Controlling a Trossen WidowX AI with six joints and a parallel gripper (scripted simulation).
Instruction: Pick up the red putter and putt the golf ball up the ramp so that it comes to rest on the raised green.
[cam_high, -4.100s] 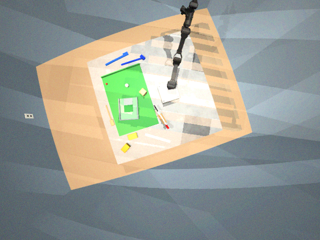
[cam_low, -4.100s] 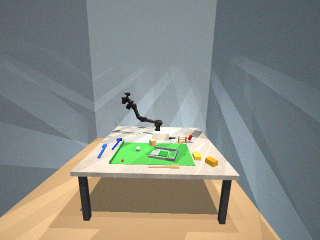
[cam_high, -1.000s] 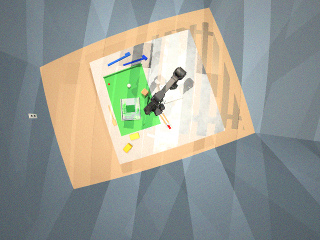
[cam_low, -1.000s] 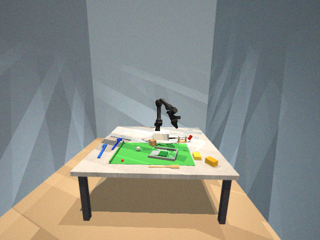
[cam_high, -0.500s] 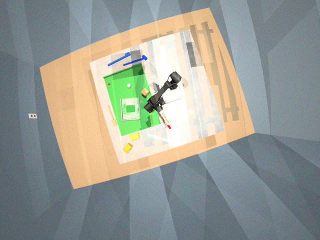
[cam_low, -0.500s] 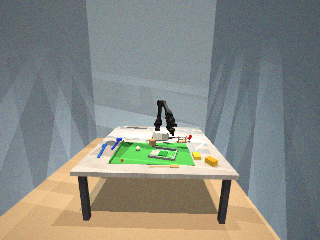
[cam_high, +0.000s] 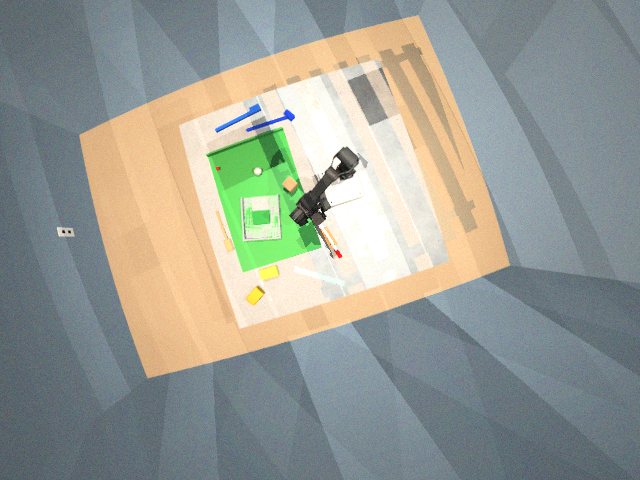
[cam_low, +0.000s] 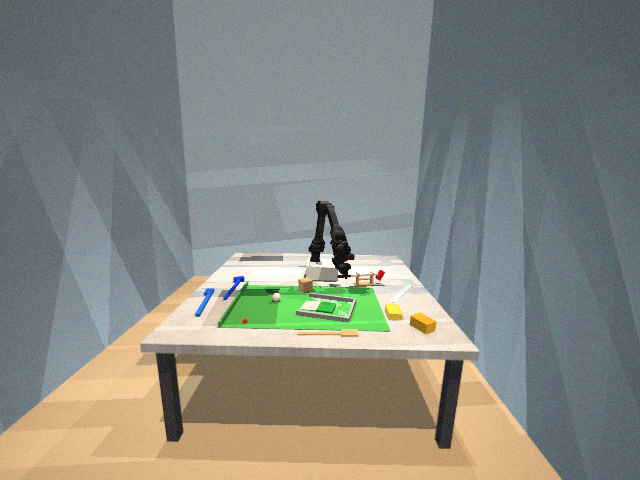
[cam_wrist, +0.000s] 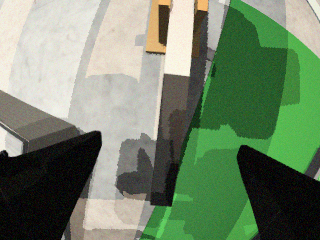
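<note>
My gripper tip is 21 cm to the left of the tan cube, 9 cm short of it and 3 cm above it. From my gripper tip the other things lie so: red putter: 11 cm to the left, 4 cm behind; small wooden rack: 12 cm to the left, 4 cm behind, 3 cm below; grey frame: 30 cm ahead, 6 cm to the right, 5 cm below.
</note>
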